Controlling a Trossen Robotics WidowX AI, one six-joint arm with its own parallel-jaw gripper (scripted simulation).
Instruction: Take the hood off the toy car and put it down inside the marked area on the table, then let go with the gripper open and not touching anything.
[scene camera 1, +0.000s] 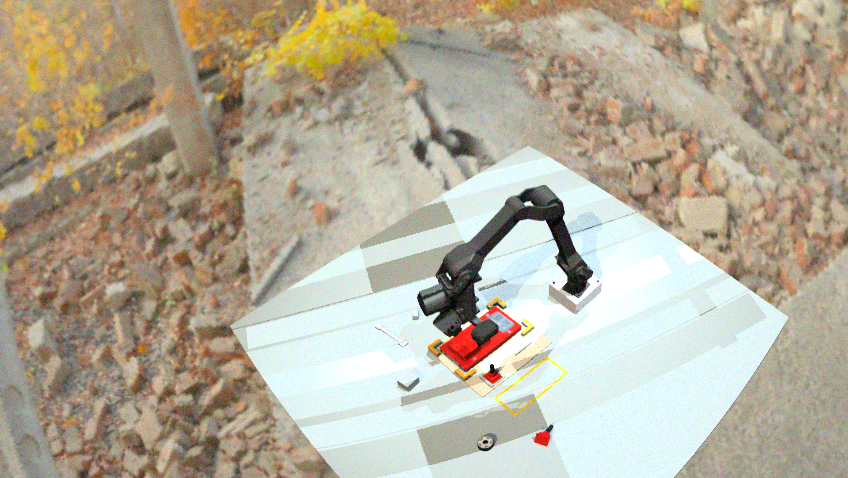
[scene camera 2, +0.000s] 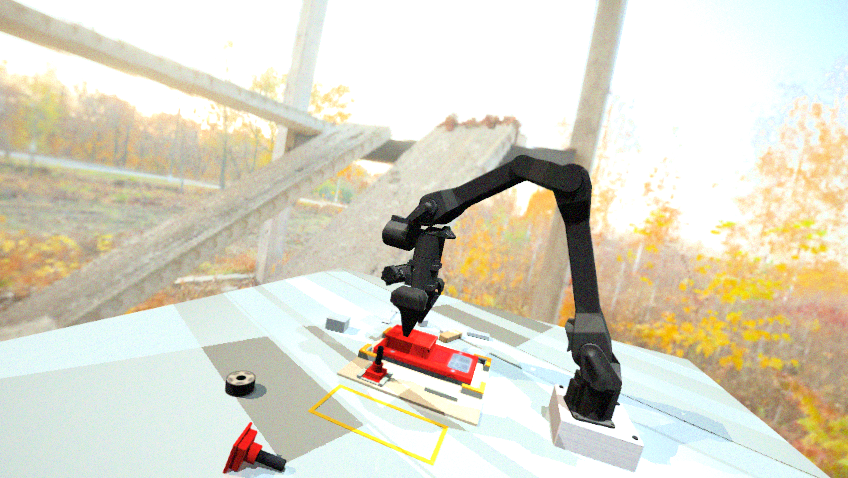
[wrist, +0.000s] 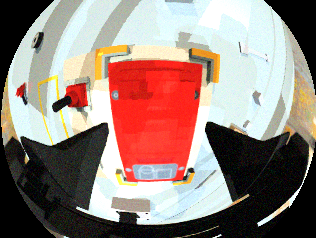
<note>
My gripper (scene camera 2: 412, 329) is open, holding nothing.
My gripper also shows in scene camera 1 (scene camera 1: 468, 336) and in the wrist view (wrist: 158, 127).
</note>
